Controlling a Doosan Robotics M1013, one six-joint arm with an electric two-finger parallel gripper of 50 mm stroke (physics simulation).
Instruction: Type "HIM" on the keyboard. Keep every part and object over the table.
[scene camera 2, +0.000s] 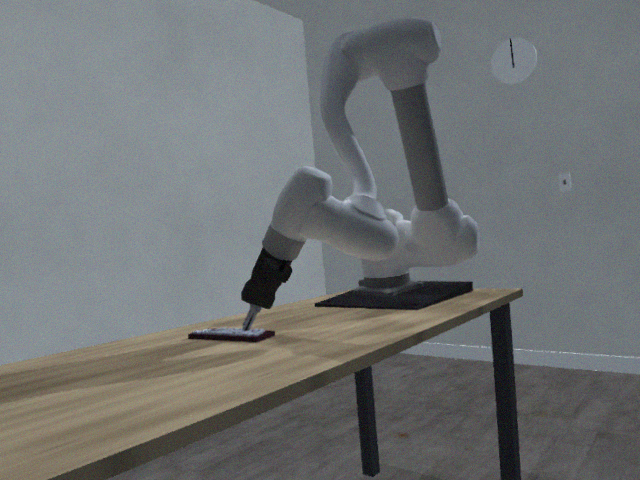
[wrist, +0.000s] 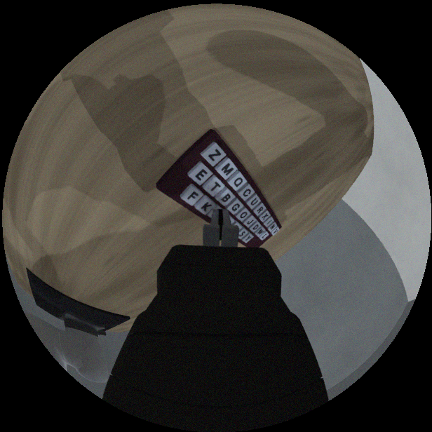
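Where they show: gripper, fingertip midpoint: (scene camera 2: 245, 327); arm's base at its link origin: (scene camera 2: 387, 290).
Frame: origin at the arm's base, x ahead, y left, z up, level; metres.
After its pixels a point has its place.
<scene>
The keyboard (scene camera 2: 214, 334) {x 0.703, y 0.082, z -0.011 m} (wrist: 175, 175) is a thin dark red slab with pale lettered keys, flat on the table. In the wrist view the M key (wrist: 227, 170) is in the top row beside Z, and the small I key (wrist: 269, 221) is near that row's far end. The K key (wrist: 205, 206) shows in the bottom row just left of the fingertips. The H key does not show; the fingertips cover keys right of K. My gripper (scene camera 2: 246, 328) {x 0.637, y 0.119, z -0.004 m} (wrist: 219, 218) is shut and empty, tilted, its tips at the keyboard's top. Whether they press a key cannot be told.
The wooden table (scene camera 2: 155, 413) {x 1.000, y 0.482, z -0.025 m} (wrist: 125, 60) carries the keyboard. The dark base plate (scene camera 2: 434, 297) {x 0.049, y 0.233, z -0.010 m} (wrist: 50, 295) of the arm lies at the table's far end in the scene view. The table's long edge runs along the lower right of that view.
</scene>
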